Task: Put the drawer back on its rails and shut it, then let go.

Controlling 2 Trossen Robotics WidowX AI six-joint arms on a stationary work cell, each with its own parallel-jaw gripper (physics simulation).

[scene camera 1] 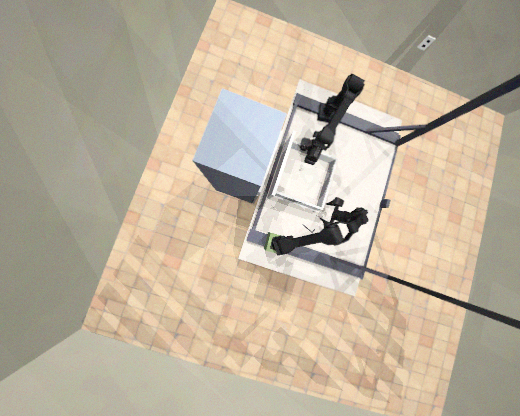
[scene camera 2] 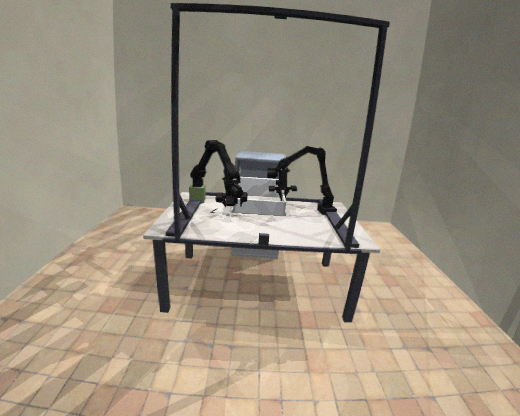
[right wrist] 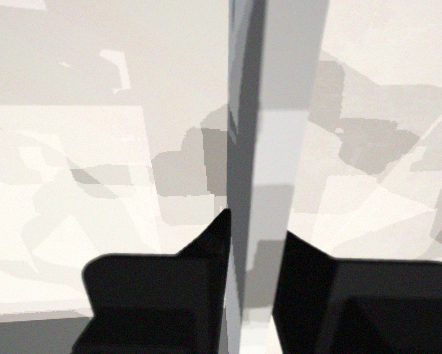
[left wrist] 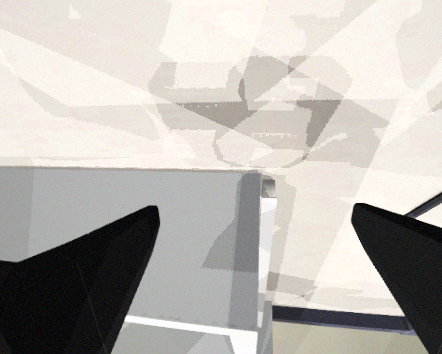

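Pixels of known places: left gripper, fingertip midpoint: (scene camera 1: pixel 322 211) (scene camera 2: pixel 233 206) (left wrist: pixel 254 213); right gripper, fingertip midpoint: (scene camera 2: pixel 282 200) (right wrist: pixel 240 214); left arm's base, origin of the base link: (scene camera 1: pixel 277 244) (scene camera 2: pixel 197 185); right arm's base, origin of the base link: (scene camera 1: pixel 327 111) (scene camera 2: pixel 327 206).
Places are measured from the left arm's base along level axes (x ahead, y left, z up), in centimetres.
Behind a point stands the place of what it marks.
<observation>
The grey-white open drawer (scene camera 1: pixel 300 201) {y -7.2, x 26.5, z -1.0 cm} (scene camera 2: pixel 267 208) {y -22.4, x 46.6, z -6.3 cm} (left wrist: pixel 210 215) {y -21.2, x 28.0, z -6.9 cm} (right wrist: pixel 275 150) {y -1.8, x 58.5, z -0.5 cm} is over the white table, in front of the blue-grey cabinet (scene camera 1: pixel 245 135) {y 30.9, x 46.3, z 17.5 cm} (scene camera 2: pixel 260 162) {y 48.2, x 45.8, z 9.2 cm}. Whether it touches the rails is hidden. My right gripper (scene camera 2: pixel 284 195) {y -7.1, x 58.3, z -5.9 cm} (right wrist: pixel 240 214) {y -7.1, x 58.3, z -5.9 cm} is shut on the drawer's side wall, at the right in scene camera 2. My left gripper (scene camera 2: pixel 232 206) {y -23.1, x 25.4, z -5.7 cm} (left wrist: pixel 254 213) {y -23.1, x 25.4, z -5.7 cm} is open and empty near the opposite front corner. In the left wrist view, its fingers stand wide to both sides of the drawer's side edge; whether they reach down around it is unclear.
A green block (scene camera 1: pixel 270 242) {y 3.8, x -0.1, z 0.0 cm} (scene camera 2: pixel 197 193) {y -5.0, x 0.7, z -4.0 cm} is at the left arm's base. A thin black angled tool (scene camera 1: pixel 310 228) {y -20.2, x 12.6, z -10.5 cm} (scene camera 2: pixel 214 210) {y -18.4, x 13.5, z -10.6 cm} lies on the white table (scene camera 2: pixel 300 232) {y -46.6, x 63.2, z -10.8 cm} beside the drawer. A dark rail (left wrist: pixel 340 318) {y 12.3, x 13.9, z -9.7 cm} runs along the table edge by the cabinet. Dark frame posts (scene camera 2: pixel 175 125) {y -60.8, x -0.6, z 43.9 cm} rise from the table.
</observation>
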